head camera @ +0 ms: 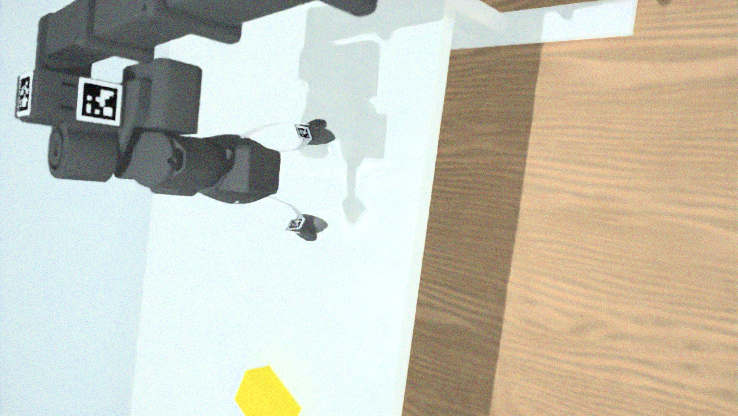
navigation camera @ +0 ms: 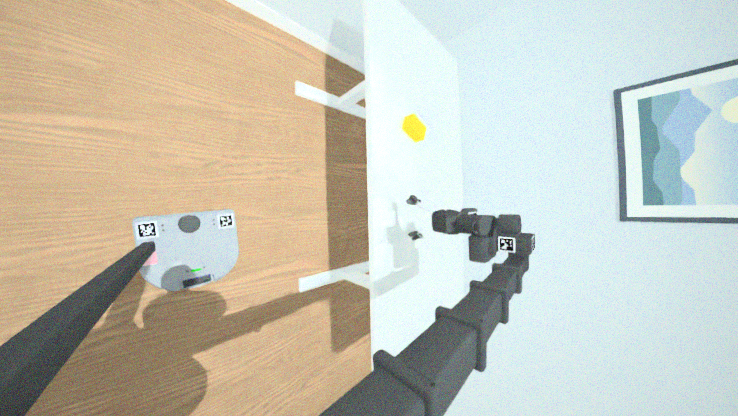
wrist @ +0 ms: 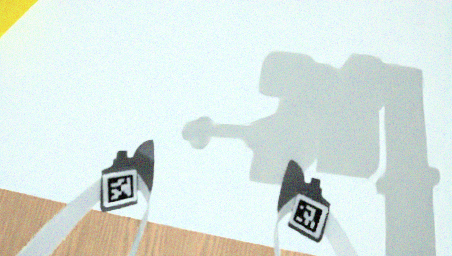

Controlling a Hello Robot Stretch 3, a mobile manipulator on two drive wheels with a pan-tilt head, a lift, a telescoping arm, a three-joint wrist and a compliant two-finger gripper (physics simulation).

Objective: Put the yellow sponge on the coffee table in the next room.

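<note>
The yellow sponge (head camera: 267,393) (navigation camera: 414,128) (wrist: 12,12) lies on a long white table (head camera: 248,304) (navigation camera: 434,93) (wrist: 100,90). In the head view the bottom edge cuts it off, and in the wrist view part of it shows at the top left corner. My gripper (head camera: 321,179) (navigation camera: 414,217) (wrist: 219,168) is open and empty, its two fingers wide apart above the same table. It is beside the sponge, a good way off along the table's length. No coffee table in another room shows in these views.
My base (navigation camera: 206,245) stands on the wooden floor (head camera: 620,232) (navigation camera: 206,129), apart from the table's long edge. My extended arm (navigation camera: 439,351) crosses the table. White table feet (navigation camera: 320,281) reach out over the floor. A wall with a framed picture (navigation camera: 671,149) rises behind the table.
</note>
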